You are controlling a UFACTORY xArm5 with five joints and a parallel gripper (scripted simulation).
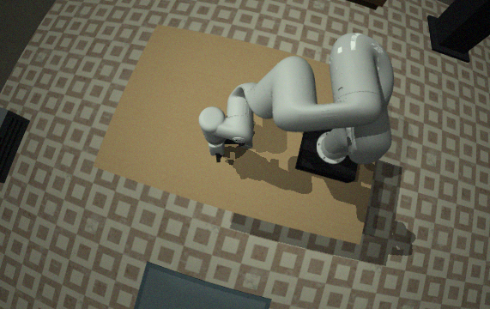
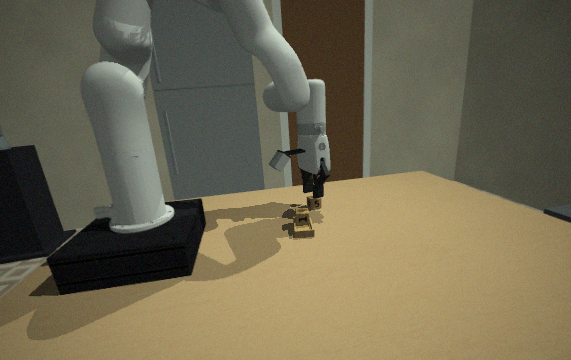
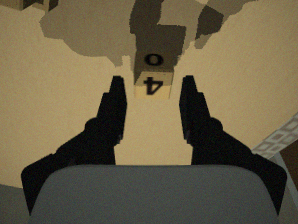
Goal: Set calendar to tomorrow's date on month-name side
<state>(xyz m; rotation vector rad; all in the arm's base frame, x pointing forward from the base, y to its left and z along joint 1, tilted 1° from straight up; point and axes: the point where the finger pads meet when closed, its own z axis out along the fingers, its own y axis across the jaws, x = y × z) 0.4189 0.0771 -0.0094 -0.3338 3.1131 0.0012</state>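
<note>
Right now the wooden date cube is 40 mm below my hand. The rest, counted from my hand: wooden calendar tray 120 mm to the right, 70 mm behind, 50 mm below.
</note>
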